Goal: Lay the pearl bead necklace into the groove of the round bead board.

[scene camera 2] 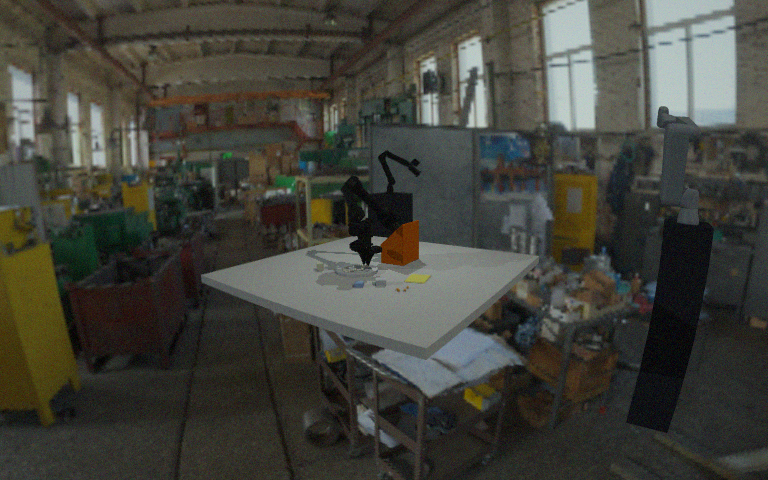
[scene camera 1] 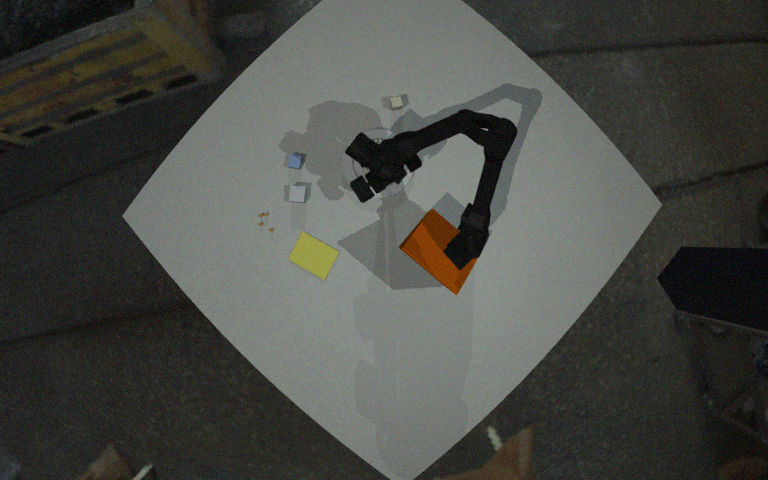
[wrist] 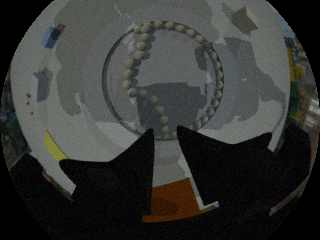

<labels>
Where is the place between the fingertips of my gripper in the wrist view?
165,131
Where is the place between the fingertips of my gripper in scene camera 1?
385,178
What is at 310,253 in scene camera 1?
A yellow pad.
</labels>
